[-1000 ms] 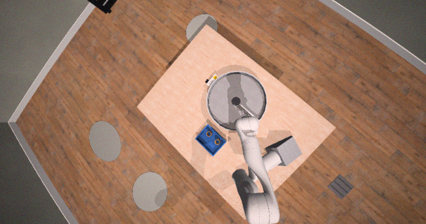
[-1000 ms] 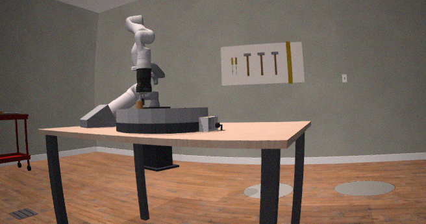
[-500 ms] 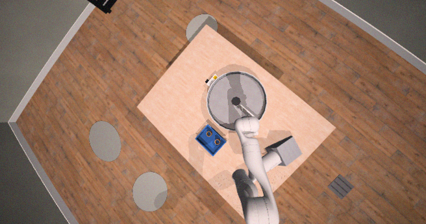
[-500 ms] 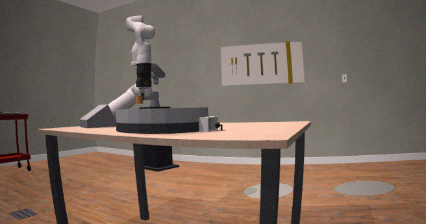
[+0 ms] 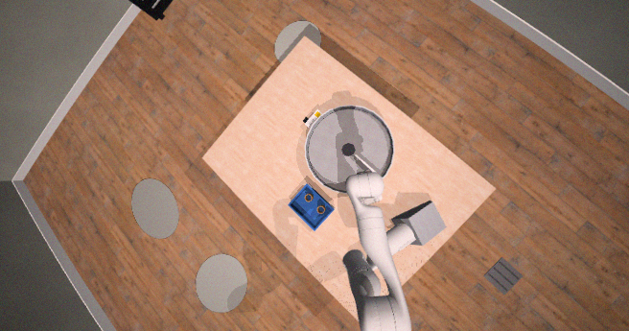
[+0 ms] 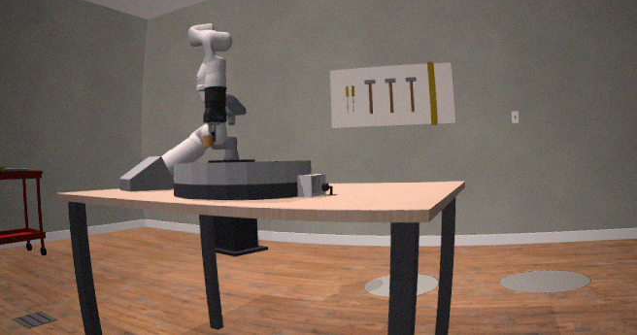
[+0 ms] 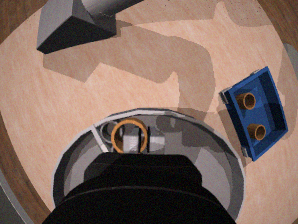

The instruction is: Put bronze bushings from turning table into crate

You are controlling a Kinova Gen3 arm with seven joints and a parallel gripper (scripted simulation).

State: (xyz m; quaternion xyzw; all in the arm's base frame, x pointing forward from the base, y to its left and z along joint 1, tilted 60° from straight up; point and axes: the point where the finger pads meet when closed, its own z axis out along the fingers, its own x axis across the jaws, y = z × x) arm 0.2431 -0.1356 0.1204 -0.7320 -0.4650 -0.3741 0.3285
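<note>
Now: hand 5 cm short of the blue crate, 28 cm to the right of it and 16 cm above it. Also, from my hand: grey turning table (18 cm ahead, 4 cm to the right, 13 cm below).
</note>
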